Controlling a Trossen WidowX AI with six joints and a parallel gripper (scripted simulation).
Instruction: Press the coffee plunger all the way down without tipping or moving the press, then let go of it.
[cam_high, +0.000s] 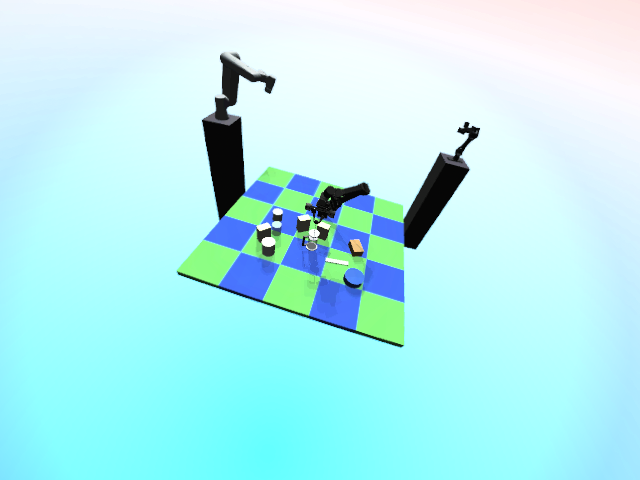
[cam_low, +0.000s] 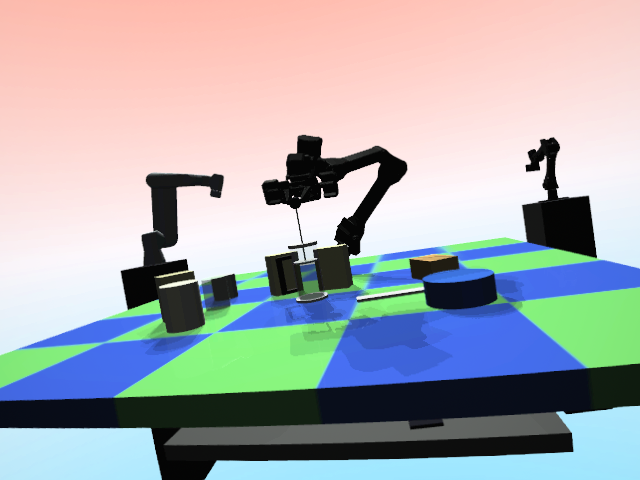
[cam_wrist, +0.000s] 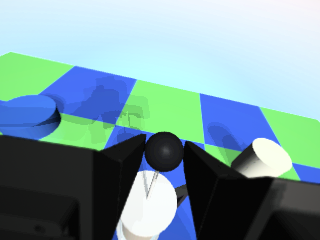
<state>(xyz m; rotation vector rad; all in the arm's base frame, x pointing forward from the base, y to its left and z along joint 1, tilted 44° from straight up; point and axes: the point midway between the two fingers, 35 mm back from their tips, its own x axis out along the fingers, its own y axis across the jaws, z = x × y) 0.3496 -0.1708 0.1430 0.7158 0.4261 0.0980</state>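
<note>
My gripper tip is now 120 mm above the coffee press and 10 mm to the left of it. From my gripper tip the other things lie so: orange block: 300 mm to the left, 210 mm below, 80 mm behind; blue disc: 300 mm to the left, 210 mm below, 180 mm ahead; white stick: 230 mm below, 190 mm to the left, 60 mm ahead.
</note>
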